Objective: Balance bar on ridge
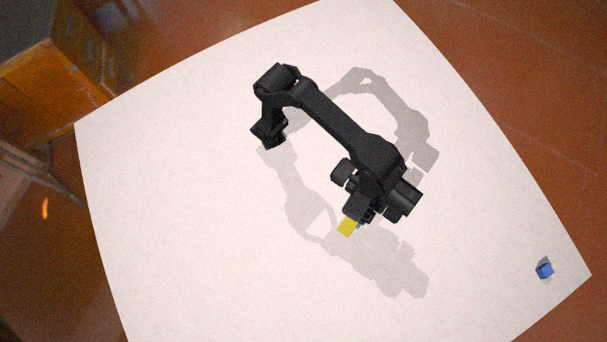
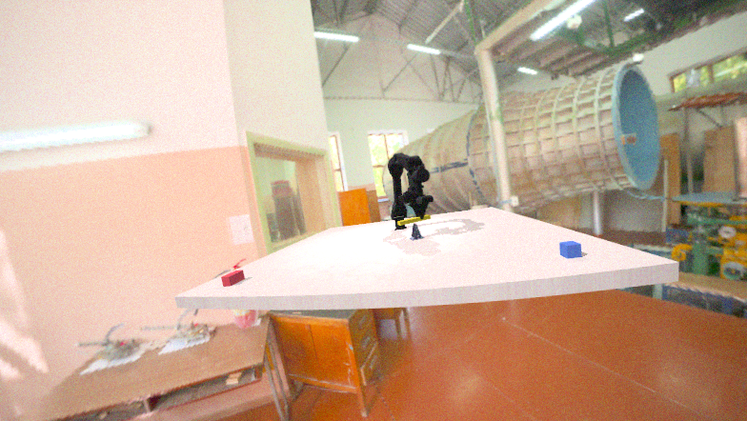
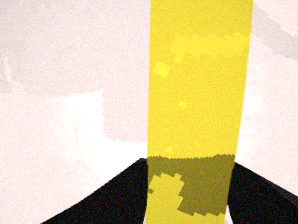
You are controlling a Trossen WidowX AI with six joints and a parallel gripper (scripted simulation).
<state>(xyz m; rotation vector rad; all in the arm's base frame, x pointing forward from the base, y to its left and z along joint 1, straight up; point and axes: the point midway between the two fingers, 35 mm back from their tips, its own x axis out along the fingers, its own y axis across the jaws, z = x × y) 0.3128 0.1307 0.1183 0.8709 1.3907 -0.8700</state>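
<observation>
The yellow bar lies 30 mm to the right of my gripper tip and 10 mm ahead of it. Round my gripper tip: blue cube (430 mm ahead, 370 mm to the left, 70 mm below); red block (630 mm to the right, 430 mm ahead, 70 mm below).
</observation>
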